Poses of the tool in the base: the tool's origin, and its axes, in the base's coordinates. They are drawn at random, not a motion.
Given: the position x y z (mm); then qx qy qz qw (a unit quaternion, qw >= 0).
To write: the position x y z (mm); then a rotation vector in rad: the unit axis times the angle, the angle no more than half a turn. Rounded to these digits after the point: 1 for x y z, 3 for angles.
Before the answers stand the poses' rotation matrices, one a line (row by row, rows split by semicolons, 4 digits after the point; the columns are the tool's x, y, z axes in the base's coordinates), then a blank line. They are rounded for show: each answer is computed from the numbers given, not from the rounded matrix.
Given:
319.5 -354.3 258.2 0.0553 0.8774 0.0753 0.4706
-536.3 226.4 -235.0 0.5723 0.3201 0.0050 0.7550
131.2 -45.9 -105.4 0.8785 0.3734 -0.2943 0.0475
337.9 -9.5 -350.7 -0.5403 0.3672 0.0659 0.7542
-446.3 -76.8 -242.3 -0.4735 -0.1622 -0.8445 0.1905
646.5 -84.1 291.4 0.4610 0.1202 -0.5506 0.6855
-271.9 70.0 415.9 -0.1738 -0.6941 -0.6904 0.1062
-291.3 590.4 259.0 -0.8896 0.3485 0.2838 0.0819
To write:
-0.5510 0.0262 0.8341; 0.1679 0.9825 0.0801; -0.8175 0.1842 -0.5457
0.7950 0.3588 0.4891; 0.3739 0.3449 -0.8609; -0.4776 0.8673 0.1401
0.5479 0.6840 -0.4816; 0.6281 -0.7166 -0.3032; -0.5525 -0.1363 -0.8223
0.7216 -0.4962 0.4827; -0.2974 0.4074 0.8635; -0.6251 -0.7667 0.1464
-0.4790 0.4754 0.7380; -0.1682 -0.8748 0.4544; 0.8616 0.0936 0.4990
0.3648 0.8657 -0.3428; -0.6440 -0.0313 -0.7644; -0.6724 0.4996 0.5461
-0.9170 0.3879 0.0926; 0.0946 -0.0138 0.9954; 0.3874 0.9216 -0.0241
0.5960 -0.6665 -0.4478; -0.5735 -0.7437 0.3435; -0.5620 0.0521 -0.8255

319.5 -354.3 258.2 0.135 2.150 0.184
-536.3 226.4 -235.0 1.248 0.698 0.011
131.2 -45.9 -105.4 2.679 1.139 -0.898
337.9 -9.5 -350.7 -1.179 0.801 0.144
-446.3 -76.8 -242.3 -1.330 -0.456 -2.373
646.5 -84.1 291.4 1.033 0.269 -1.233
-271.9 70.0 415.9 -0.512 -2.045 -2.034
-291.3 590.4 259.0 -2.658 1.041 0.848

